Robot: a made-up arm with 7 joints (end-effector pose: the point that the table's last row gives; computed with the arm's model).
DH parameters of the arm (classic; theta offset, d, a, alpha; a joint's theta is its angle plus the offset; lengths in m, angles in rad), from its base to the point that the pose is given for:
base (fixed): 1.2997 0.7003 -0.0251 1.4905
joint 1: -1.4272 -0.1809 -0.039 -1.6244
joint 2: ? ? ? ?
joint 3: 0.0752 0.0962 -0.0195 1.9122
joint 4: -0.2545 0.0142 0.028 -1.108
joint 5: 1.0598 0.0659 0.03 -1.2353
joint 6: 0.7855 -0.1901 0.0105 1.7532
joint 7: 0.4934 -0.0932 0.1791 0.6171
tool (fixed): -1.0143 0.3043 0 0
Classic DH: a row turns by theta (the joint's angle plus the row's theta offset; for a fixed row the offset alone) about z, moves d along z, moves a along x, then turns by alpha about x.
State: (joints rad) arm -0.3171 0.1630 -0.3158 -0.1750 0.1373 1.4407 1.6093
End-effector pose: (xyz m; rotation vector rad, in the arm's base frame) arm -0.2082 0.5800 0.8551 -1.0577 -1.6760 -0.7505
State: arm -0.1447 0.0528 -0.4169 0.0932 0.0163 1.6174 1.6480
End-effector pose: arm -0.2468 0.5293 0.9047 -0.9262 -1.9707 -0.7846
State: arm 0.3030 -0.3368 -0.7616 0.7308 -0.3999 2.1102 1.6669
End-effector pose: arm -0.3177 0.3710 0.9580 -1.3010 -2.5234 -1.0766
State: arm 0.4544 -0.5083 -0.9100 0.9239 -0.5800 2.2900 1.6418
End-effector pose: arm -0.3392 0.3259 0.9554 1.5562 2.3013 1.2170
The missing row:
joint 2: -0.7897 0.2807 -0.2895 0.9914
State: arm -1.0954 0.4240 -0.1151 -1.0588 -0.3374 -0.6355 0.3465
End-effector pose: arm -0.4161 0.2308 0.5224 1.4462 1.5611 -2.1545
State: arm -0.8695 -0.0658 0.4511 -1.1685 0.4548 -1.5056 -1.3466
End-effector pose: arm -0.6369 0.2219 0.5489 -0.3564 -1.5470 2.3091
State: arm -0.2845 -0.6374 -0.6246 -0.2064 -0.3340 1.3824 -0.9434
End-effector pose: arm -0.3528 0.0782 0.4831 -0.7854 2.2198 -1.1305
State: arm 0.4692 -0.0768 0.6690 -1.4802 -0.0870 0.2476 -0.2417
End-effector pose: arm -0.7879 0.1564 0.9467 0.6855 -2.1710 -0.6159
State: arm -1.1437 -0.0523 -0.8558 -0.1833 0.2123 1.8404 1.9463
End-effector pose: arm -0.1769 0.4717 0.4016 -1.9975 -1.8787 0.2621
